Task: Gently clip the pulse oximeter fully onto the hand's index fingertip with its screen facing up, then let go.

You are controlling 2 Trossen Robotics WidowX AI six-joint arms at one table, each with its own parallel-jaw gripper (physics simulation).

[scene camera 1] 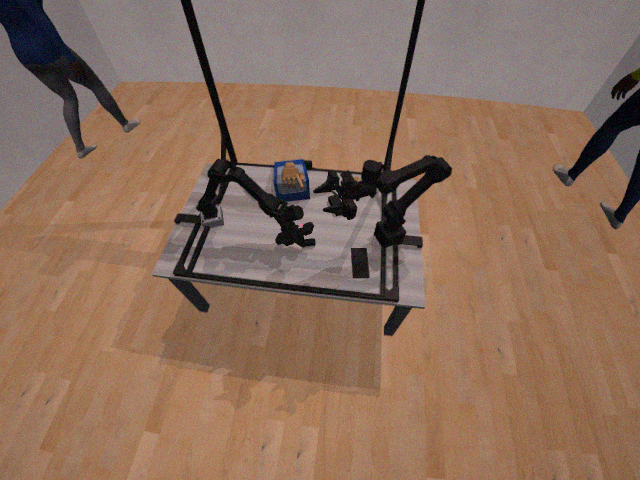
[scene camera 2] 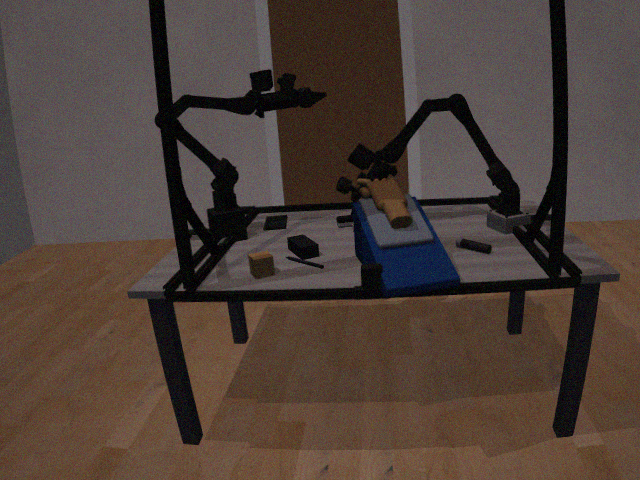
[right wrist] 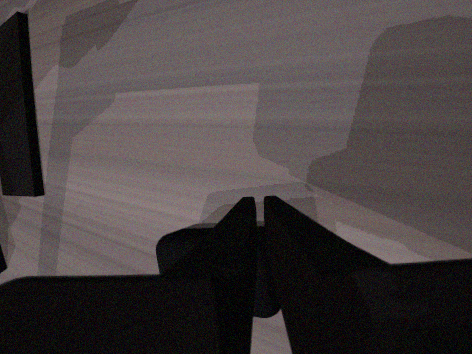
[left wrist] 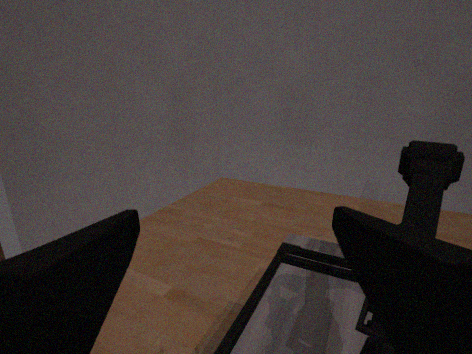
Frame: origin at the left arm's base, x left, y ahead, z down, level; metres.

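Where they show: left gripper, between the fingertips: (scene camera 1: 318,200) (scene camera 2: 320,94) (left wrist: 237,218); right gripper, between the fingertips: (scene camera 1: 304,246) (scene camera 2: 352,216) (right wrist: 259,208); left arm's base, origin of its link: (scene camera 1: 391,227) (scene camera 2: 225,209); right arm's base, origin of its link: (scene camera 1: 210,213) (scene camera 2: 508,212).
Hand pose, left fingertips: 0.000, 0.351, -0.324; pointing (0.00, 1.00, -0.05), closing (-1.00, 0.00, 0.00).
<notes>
Things, the pixels of their top centre, and the offset from my left fingertips, as dx, dy, dz.
- dark rounded block, centre of its top: (right wrist: 202,278) (scene camera 2: 345,216) (scene camera 1: 309,241) -0.108, +0.008, +0.387
- wooden cube, centre of its top: (scene camera 2: 260,255) -0.366, -0.349, +0.369
- black box, centre of its top: (scene camera 2: 302,240) (scene camera 1: 337,202) -0.272, -0.203, +0.384
- pen, centre of its top: (scene camera 2: 303,260) -0.351, -0.234, +0.410
- flat dark pad, centre of its top: (right wrist: 7,111) (scene camera 2: 275,221) (scene camera 1: 360,262) +0.068, -0.170, +0.411
- black cylinder, centre of its top: (scene camera 2: 473,240) -0.529, +0.184, +0.392
The tan hand (scene camera 1: 290,171) (scene camera 2: 391,200) lies palm down on a sloped blue stand (scene camera 1: 295,196) (scene camera 2: 413,271), its index finger (scene camera 1: 299,180) extended and bare in scene camera 1. A dark rounded block (right wrist: 179,250), which looks like the pulse oximeter, lies partly hidden under my right fingers in the right wrist view. Its screen does not show. My right gripper (right wrist: 259,208) is shut with a thin gap, apparently empty and over the block, not around it. My left gripper (left wrist: 237,218) (scene camera 1: 320,200) is open and empty, high above the table.
In scene camera 2 a wooden cube (scene camera 2: 261,265), a black box (scene camera 2: 303,246), a pen (scene camera 2: 305,261) and a flat dark pad (scene camera 2: 275,222) lie left of the stand; a black cylinder (scene camera 2: 474,245) lies right of it. The pad (scene camera 1: 360,262) also shows in scene camera 1.
</notes>
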